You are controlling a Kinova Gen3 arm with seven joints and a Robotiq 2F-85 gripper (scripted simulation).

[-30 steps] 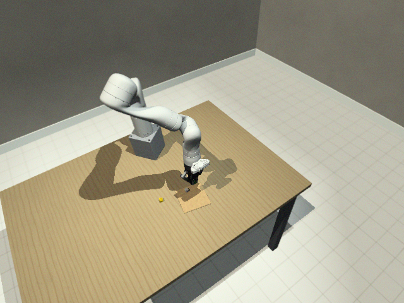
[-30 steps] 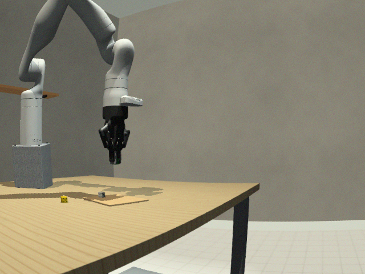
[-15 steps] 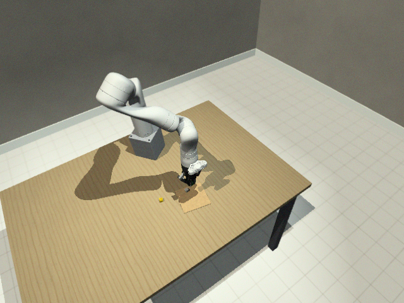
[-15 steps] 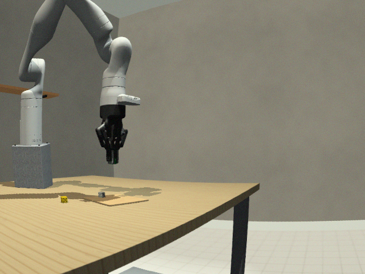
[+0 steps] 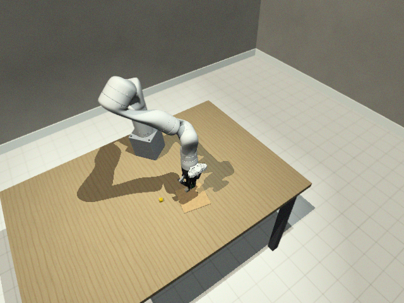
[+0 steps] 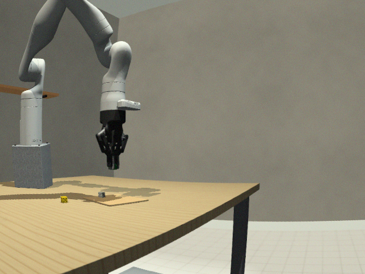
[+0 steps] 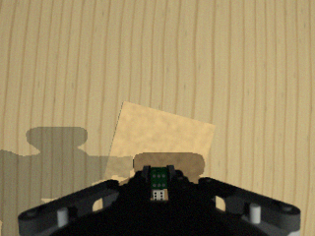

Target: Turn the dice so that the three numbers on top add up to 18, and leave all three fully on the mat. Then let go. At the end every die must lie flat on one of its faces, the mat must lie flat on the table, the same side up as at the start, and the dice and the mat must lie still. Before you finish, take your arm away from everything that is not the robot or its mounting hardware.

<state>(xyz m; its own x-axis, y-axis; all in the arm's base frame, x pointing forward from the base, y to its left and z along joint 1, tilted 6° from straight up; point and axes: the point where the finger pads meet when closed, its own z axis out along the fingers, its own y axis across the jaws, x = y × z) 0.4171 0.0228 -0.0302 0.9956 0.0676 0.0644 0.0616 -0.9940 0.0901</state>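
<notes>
Now: the tan mat 110 mm below my hand. Also, from my hand: yellow die (80 mm behind, 140 mm to the right, 100 mm below); then white die (50 mm behind, 100 mm below); then green die (10 mm below).
</notes>
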